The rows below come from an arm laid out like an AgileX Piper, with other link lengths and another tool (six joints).
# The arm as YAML. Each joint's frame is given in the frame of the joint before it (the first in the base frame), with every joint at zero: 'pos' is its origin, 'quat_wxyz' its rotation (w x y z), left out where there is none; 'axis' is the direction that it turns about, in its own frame. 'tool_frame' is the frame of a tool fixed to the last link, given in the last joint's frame.
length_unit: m
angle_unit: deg
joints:
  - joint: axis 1
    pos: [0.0, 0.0, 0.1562]
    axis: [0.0, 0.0, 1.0]
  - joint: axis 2
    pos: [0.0, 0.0, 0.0]
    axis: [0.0, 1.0, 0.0]
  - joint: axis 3
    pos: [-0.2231, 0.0, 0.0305]
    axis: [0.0, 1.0, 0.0]
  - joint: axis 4
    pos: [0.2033, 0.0, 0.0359]
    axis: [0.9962, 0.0, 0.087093]
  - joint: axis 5
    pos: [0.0, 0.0, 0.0]
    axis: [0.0, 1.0, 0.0]
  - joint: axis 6
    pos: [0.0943, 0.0, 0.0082]
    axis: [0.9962, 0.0, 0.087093]
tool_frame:
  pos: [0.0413, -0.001, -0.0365]
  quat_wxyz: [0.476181, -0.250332, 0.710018, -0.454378]
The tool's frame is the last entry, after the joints.
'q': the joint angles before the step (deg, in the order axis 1, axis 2, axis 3, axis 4, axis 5, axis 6). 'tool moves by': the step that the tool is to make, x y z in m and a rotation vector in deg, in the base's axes. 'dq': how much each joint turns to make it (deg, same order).
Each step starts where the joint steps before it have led.
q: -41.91 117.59 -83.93 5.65 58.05 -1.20
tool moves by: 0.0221 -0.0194 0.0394 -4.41 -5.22 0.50
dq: 0.01 0.00 -12.31 0.00 5.51 0.01
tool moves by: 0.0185 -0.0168 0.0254 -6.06 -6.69 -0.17
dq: -0.01 -0.08 -7.21 0.00 -1.74 -0.01
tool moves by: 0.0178 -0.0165 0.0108 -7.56 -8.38 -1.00
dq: 0.00 -0.96 -0.39 0.12 -9.99 0.00
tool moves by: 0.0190 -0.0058 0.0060 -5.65 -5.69 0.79
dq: 1.50 -0.03 -0.01 -0.40 -8.00 -0.01
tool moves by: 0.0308 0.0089 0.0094 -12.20 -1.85 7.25
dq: 6.29 0.02 -0.04 -8.67 -8.82 0.02
